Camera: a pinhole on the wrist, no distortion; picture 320 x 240 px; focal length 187.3 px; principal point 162.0 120.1 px. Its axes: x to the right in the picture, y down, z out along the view. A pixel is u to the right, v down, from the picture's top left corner.
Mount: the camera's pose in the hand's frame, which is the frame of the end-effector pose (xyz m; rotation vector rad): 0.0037 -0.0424 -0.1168 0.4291 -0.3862 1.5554
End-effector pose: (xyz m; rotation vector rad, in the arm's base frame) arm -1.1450 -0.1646 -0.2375 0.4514 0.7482 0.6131
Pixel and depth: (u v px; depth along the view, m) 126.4 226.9 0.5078
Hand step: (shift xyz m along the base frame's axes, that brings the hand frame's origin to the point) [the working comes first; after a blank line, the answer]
In the camera's frame: -0.0965 0.2896 0.5078

0.1896 -0.5060 0.0916
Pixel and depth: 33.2 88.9 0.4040
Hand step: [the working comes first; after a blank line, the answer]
In the camera's frame: -0.2778 -0.0673 0.4040

0.2893 -0.3124 -0.2599
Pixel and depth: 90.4 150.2 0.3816
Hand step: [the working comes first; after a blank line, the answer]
In the camera's frame: -0.1459 0.0613 0.3816

0.2071 -0.3166 -0.0935
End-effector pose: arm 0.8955 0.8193 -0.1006 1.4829 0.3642 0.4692
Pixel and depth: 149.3 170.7 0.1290
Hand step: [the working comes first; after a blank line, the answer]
In the camera's frame: -0.0087 0.0348 0.1290

-0.0186 -0.0096 -0.1164
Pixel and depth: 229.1 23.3 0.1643
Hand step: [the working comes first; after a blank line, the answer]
In the camera's frame: 0.0589 -0.0849 0.1643

0.1122 -0.0002 -0.0618
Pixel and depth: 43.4 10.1 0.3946
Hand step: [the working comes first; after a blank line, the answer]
In the camera's frame: -0.2499 -0.2317 0.3946

0.2996 0.0331 -0.4274
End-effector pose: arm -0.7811 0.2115 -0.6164 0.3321 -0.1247 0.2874
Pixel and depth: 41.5 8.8 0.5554
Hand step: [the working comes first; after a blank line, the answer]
In the camera's frame: -0.3573 -0.3300 0.5554

0.5103 -0.5291 0.0428
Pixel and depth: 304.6 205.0 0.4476
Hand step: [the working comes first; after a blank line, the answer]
In the camera's frame: 0.3408 0.2029 0.4476

-0.2213 -0.1758 0.3934
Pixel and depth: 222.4 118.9 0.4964
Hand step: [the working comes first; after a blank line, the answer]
In the camera's frame: 0.1601 -0.0032 0.4964

0.0348 -0.2628 0.3274
